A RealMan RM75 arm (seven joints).
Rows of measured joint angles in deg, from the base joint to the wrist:
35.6, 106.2, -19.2, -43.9, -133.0, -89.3, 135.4
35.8, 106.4, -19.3, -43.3, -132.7, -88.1, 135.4
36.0, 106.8, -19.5, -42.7, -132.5, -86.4, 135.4
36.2, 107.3, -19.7, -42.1, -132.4, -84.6, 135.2
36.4, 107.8, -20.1, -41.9, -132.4, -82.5, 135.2
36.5, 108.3, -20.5, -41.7, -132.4, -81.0, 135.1
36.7, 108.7, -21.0, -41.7, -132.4, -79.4, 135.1
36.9, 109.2, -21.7, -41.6, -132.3, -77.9, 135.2
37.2, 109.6, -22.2, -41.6, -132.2, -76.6, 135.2
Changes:
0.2, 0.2, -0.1, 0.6, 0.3, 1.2, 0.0
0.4, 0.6, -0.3, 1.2, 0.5, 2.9, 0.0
0.6, 1.1, -0.5, 1.8, 0.6, 4.7, -0.2
0.8, 1.6, -0.9, 2.0, 0.6, 6.8, -0.2
0.9, 2.1, -1.3, 2.2, 0.6, 8.3, -0.3
1.1, 2.5, -1.8, 2.2, 0.6, 9.9, -0.3
1.3, 3.0, -2.5, 2.3, 0.7, 11.4, -0.2
1.6, 3.4, -3.0, 2.3, 0.8, 12.7, -0.2

